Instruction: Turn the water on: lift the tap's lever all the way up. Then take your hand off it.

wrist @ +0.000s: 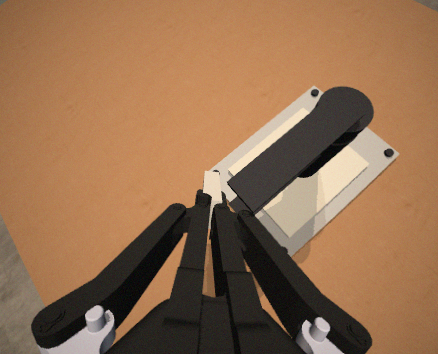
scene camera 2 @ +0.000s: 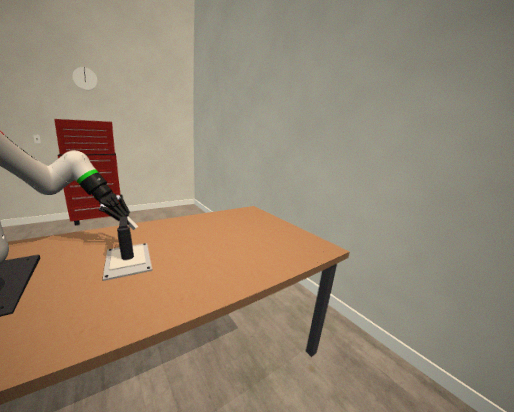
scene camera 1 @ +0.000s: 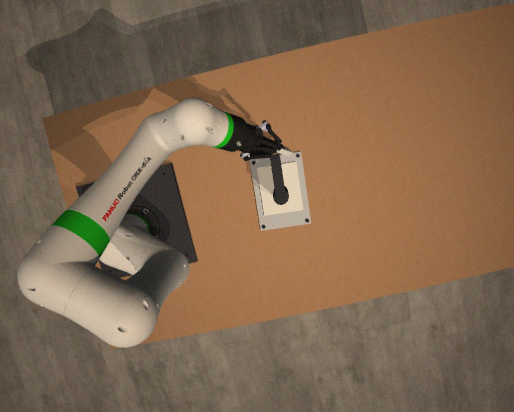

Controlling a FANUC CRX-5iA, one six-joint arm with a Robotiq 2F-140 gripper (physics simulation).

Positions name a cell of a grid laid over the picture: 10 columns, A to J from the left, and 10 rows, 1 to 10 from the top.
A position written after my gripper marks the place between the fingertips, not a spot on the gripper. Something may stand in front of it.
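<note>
My gripper is visible in scene camera 1 (scene camera 1: F4), scene camera 2 (scene camera 2: C6) and the wrist view (wrist: E6). A black lever (wrist: H4) is visible too.
</note>
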